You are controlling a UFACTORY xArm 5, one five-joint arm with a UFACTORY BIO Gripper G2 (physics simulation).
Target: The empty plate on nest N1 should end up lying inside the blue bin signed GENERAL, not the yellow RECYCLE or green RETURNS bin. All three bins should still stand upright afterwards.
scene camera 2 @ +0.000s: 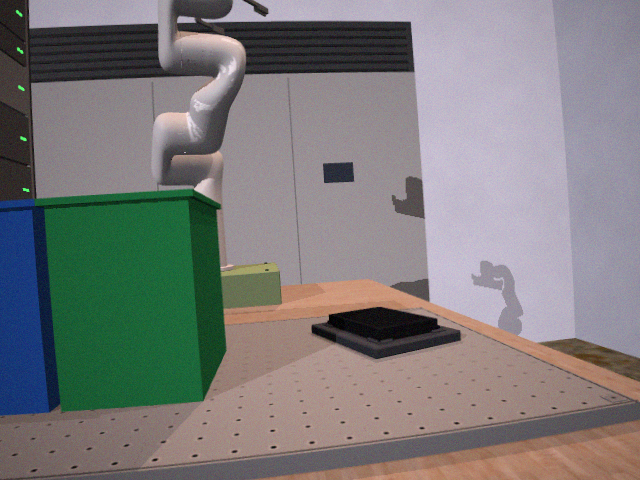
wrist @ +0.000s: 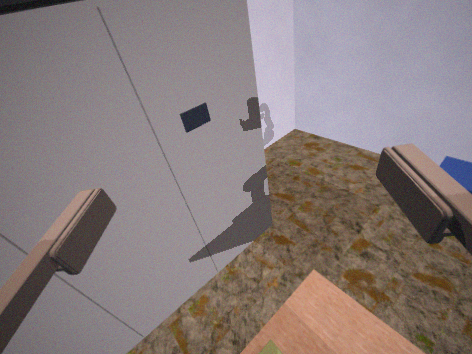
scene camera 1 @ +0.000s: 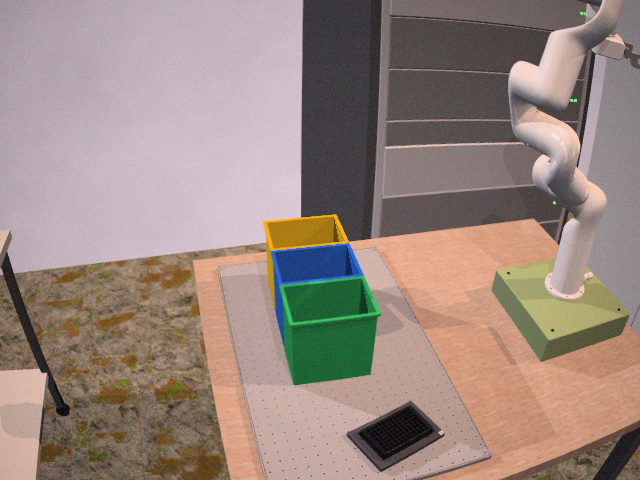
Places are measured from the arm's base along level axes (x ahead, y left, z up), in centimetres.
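Pixels of known places: end effector, tool point: [scene camera 2: 238,20] [wrist: 232,210]; arm's base, origin of the base link: [scene camera 1: 564,287].
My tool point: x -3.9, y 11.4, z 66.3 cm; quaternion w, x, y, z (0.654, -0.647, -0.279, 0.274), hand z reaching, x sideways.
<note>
For each thing: its top centre in the pictures, then the offset to it from my tool point. Level surfaces: height alone.
- black plate, middle of its top: [scene camera 2: 379,316] [scene camera 1: 397,429] dy +14.2, dx +64.4, dz -69.8 cm
- dark nest, middle of its top: [scene camera 2: 380,325] [scene camera 1: 397,432] dy +14.2, dx +64.4, dz -70.9 cm
- blue bin, middle of its top: [scene camera 2: 18,210] [scene camera 1: 315,263] dy -24.8, dx +70.2, dz -54.4 cm
- yellow bin, middle of its top: [scene camera 1: 304,231] dy -37.8, dx +69.1, dz -54.4 cm
- green bin, middle of its top: [scene camera 2: 145,202] [scene camera 1: 329,299] dy -11.8, dx +71.2, dz -54.4 cm
- perforated board, its level: dz -72.4 cm
- wooden table, its level: dz -73.6 cm
The black plate [scene camera 1: 397,429] [scene camera 2: 382,321] sits on the dark nest [scene camera 1: 408,448] [scene camera 2: 418,343]. The blue bin [scene camera 1: 315,263] [scene camera 2: 20,310] stands upright between the yellow bin [scene camera 1: 305,232] and the green bin [scene camera 1: 333,348] [scene camera 2: 121,304], which also stand upright. No bin sign is readable. My gripper [scene camera 2: 240,19] [wrist: 250,212] is open and empty, high above the table and far from the plate and bins. Its fingers stand wide apart in the wrist view and point away from the bins. Part of it is cut off in scene camera 1. The plate does not show in the wrist view.
The bins and nest stand on a perforated board [scene camera 1: 289,428] [scene camera 2: 330,408] on the wooden table [scene camera 1: 454,253] [wrist: 320,315]. The arm stands on a green base block [scene camera 1: 584,322] [scene camera 2: 253,289]. A grey cabinet wall [scene camera 2: 356,232] [wrist: 125,175] is behind the arm. The nest is near the table's front edge.
</note>
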